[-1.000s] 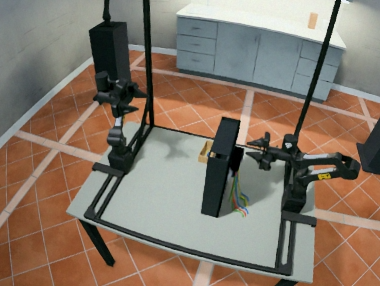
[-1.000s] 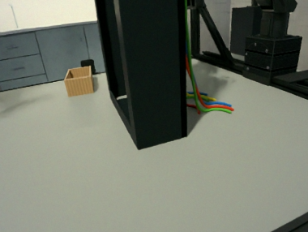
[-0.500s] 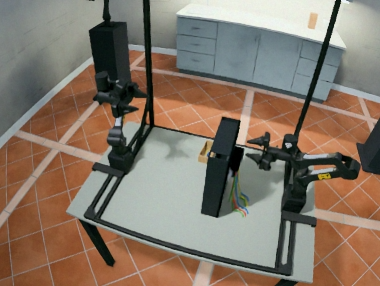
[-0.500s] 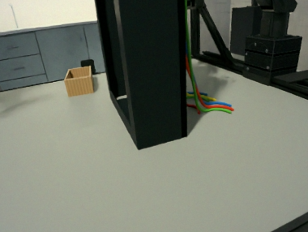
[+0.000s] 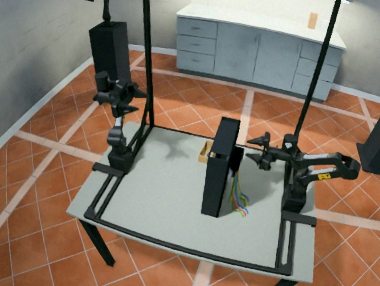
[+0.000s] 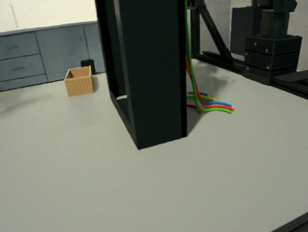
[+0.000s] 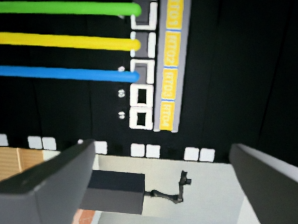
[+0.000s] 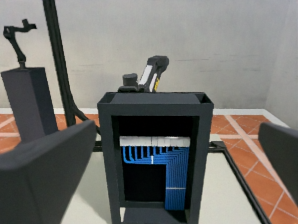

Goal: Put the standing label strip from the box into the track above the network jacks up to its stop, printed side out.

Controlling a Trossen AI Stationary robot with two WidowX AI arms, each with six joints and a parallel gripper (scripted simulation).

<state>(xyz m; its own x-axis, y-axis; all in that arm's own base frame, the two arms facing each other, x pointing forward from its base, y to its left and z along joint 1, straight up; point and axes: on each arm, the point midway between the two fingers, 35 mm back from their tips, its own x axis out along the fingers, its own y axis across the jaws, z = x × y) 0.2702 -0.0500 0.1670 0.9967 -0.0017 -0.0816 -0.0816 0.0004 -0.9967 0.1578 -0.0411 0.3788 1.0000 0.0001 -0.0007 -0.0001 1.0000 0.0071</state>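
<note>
Now: the yellow label strip 4 cm ahead of my left hand and 4 cm to the right of it. From my left hand the other things lie so: small box: 18 cm behind, 23 cm to the right, 27 cm below.
</note>
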